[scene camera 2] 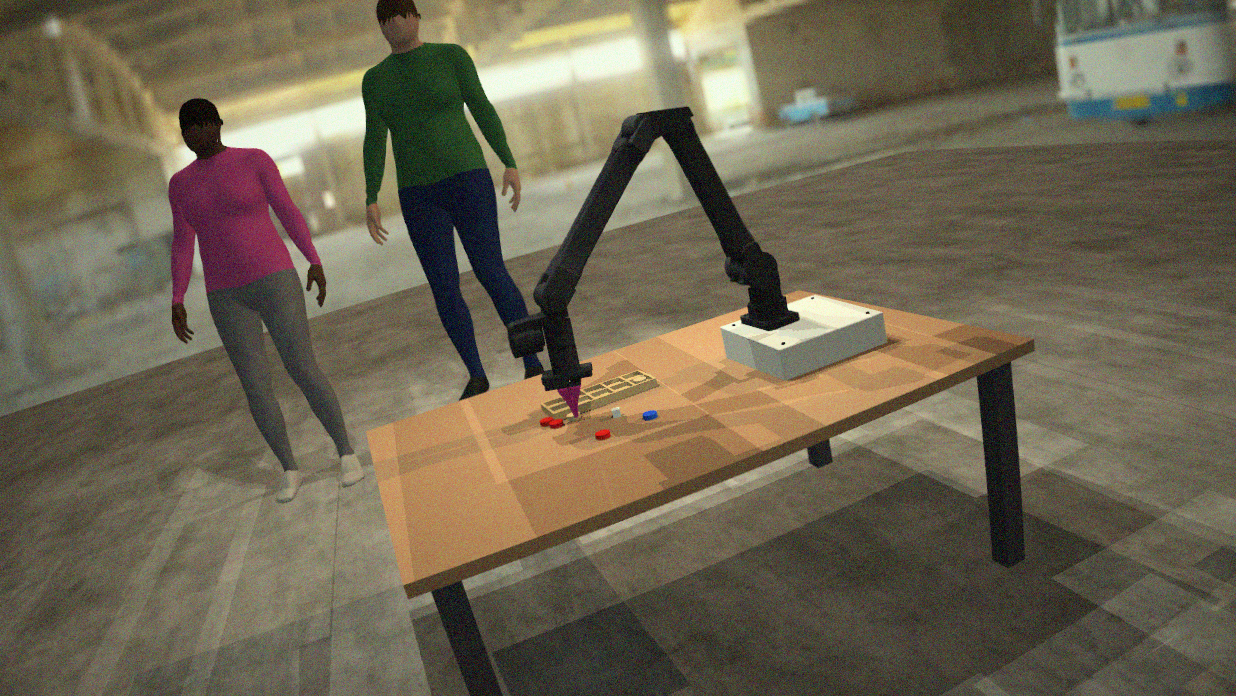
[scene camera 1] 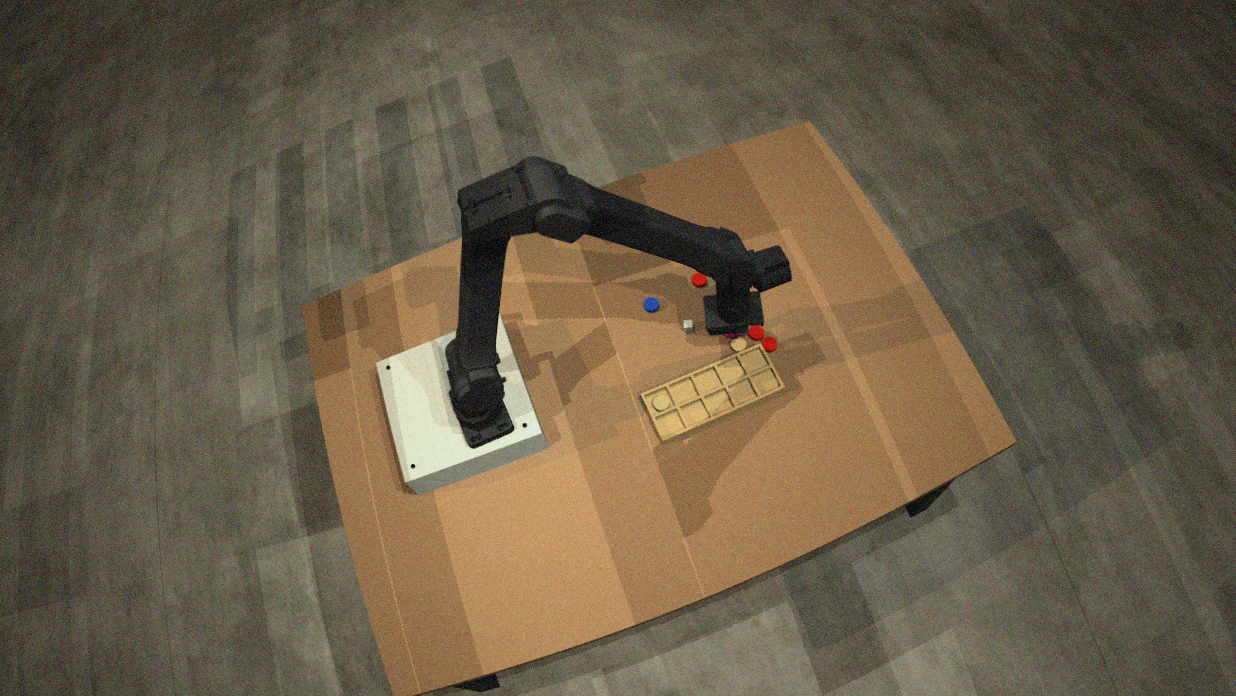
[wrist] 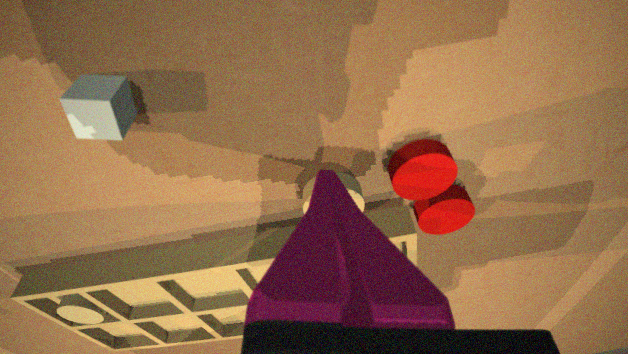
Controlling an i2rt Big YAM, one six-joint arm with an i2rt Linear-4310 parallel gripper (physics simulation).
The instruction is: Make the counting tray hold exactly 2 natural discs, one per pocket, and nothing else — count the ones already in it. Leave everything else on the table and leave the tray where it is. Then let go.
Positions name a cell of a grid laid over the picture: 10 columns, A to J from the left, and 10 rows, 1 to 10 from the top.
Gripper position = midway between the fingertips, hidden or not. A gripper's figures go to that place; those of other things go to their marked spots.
Scene:
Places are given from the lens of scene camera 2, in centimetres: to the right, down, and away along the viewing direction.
my gripper (scene camera 2: E6): -8, 14, 174
wooden counting tray (scene camera 2: F6): 0, 9, 186

